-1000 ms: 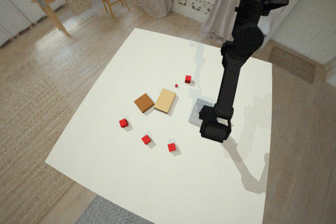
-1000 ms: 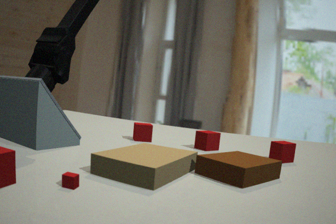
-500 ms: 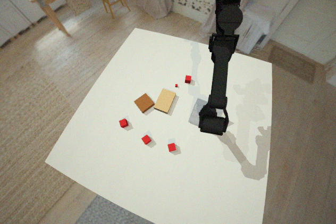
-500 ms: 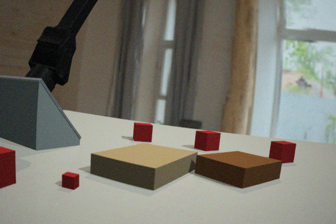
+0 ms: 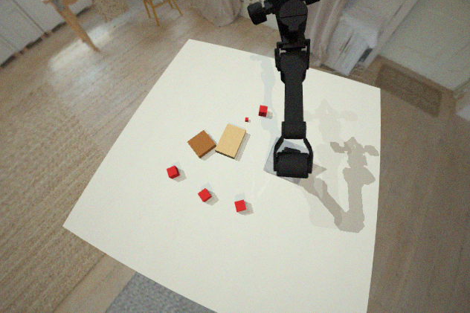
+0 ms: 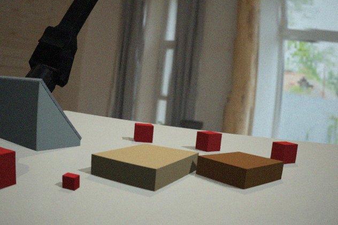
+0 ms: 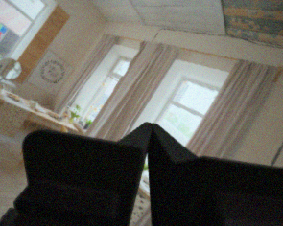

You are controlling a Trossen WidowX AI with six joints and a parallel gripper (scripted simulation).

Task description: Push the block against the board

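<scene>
Now: gripper tip 580 mm above the tan board, 260 mm to the right of it and 70 mm short of it. The rest, counted from my gripper tip: brown square block 580 mm below, 320 mm to the left, 200 mm ahead.
</scene>
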